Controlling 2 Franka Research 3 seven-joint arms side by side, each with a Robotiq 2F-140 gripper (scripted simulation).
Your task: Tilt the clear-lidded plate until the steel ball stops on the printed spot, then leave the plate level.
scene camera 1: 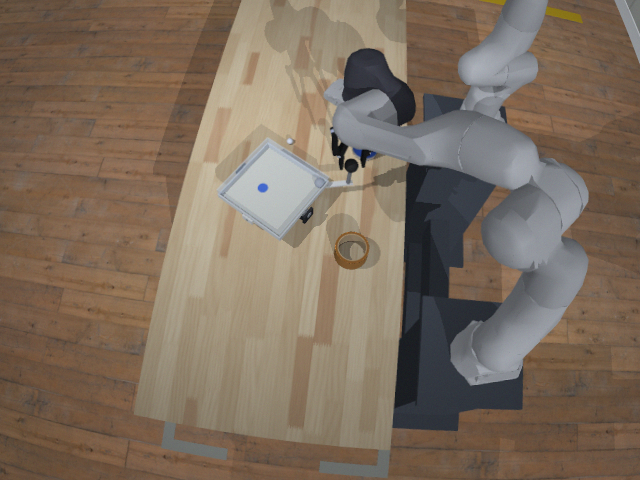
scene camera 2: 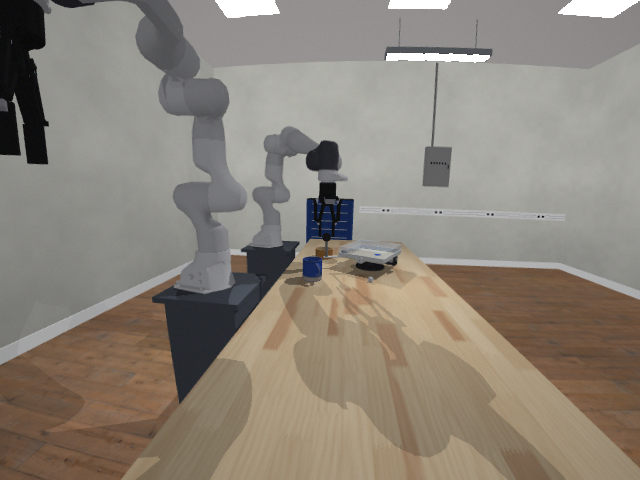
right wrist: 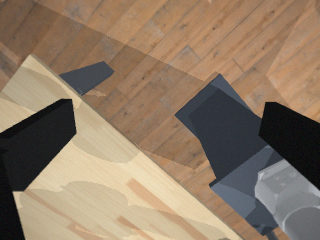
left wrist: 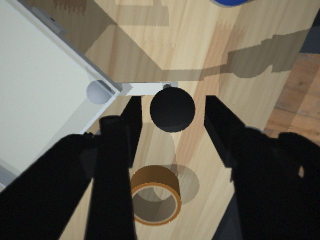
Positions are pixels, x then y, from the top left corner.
Labels:
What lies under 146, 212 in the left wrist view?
An orange-brown ring.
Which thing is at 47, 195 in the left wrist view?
My left gripper.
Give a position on an orange-brown ring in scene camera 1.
355, 237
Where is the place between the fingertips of my right gripper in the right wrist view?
168, 117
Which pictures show my right gripper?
Scene camera 2 and the right wrist view only.

